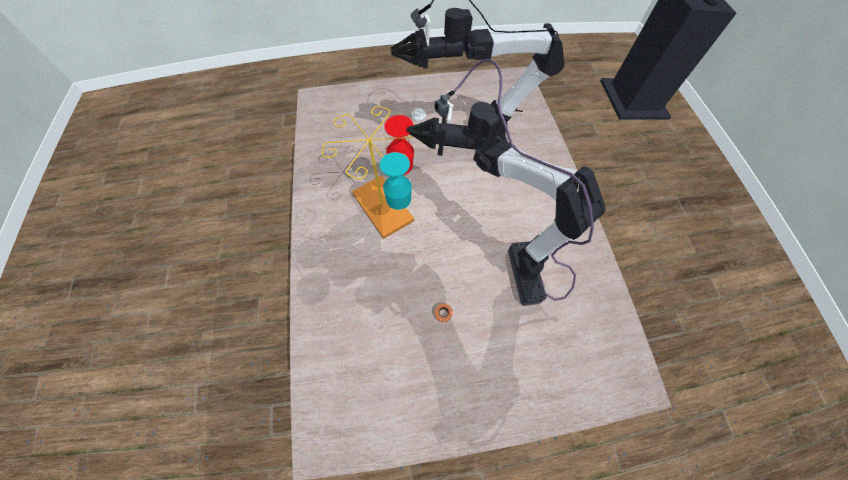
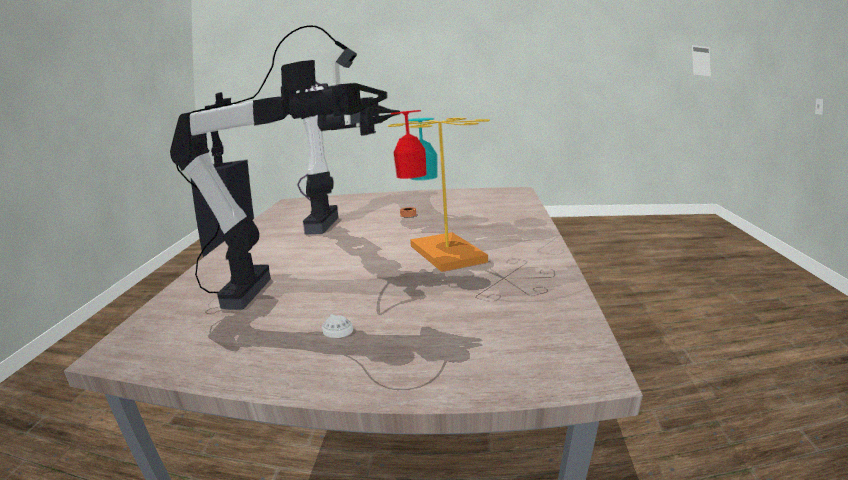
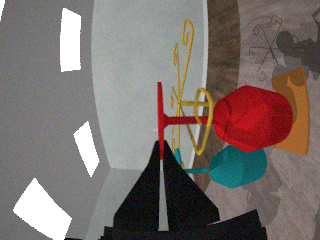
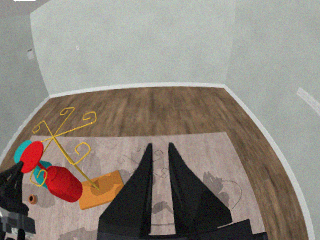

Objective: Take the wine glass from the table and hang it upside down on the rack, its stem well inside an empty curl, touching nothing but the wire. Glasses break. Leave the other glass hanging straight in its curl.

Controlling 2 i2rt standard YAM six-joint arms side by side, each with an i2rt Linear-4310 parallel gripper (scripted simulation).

Labels:
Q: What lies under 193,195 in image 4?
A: The right gripper.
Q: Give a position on a yellow wire rack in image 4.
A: At 100,190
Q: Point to a teal glass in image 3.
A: At 231,167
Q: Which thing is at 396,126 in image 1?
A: A red wine glass.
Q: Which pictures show the right gripper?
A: Image 1, image 2 and image 4 only.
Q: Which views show the red wine glass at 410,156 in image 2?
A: Image 1, image 2, image 3 and image 4: all of them.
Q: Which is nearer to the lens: the red wine glass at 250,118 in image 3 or the yellow wire rack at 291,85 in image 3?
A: The red wine glass.

